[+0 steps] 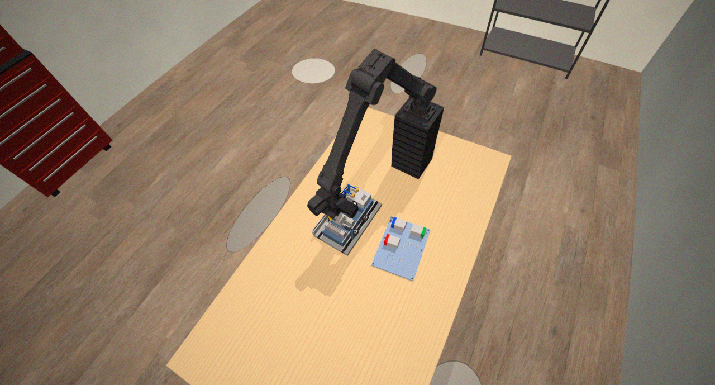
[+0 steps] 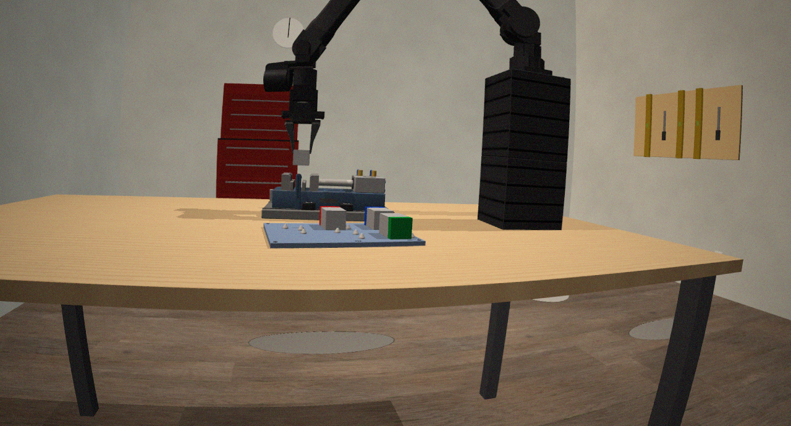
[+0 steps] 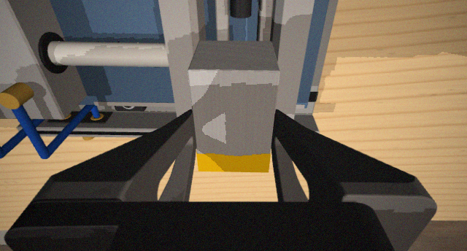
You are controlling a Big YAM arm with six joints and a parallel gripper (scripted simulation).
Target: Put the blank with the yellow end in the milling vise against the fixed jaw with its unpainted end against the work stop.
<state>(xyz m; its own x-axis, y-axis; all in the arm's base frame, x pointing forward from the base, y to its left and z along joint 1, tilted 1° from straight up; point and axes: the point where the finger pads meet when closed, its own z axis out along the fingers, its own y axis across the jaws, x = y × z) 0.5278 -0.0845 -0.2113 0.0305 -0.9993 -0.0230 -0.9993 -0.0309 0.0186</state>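
My gripper is now 7 cm above the fixed jaw, 3 cm short of it and 1 cm to the right of it. Also, from my hand: work stop rod: 6 cm below, 5 cm to the left; moving jaw: 7 cm below, 3 cm behind, 1 cm to the left; yellow-ended blank: 2 cm below.
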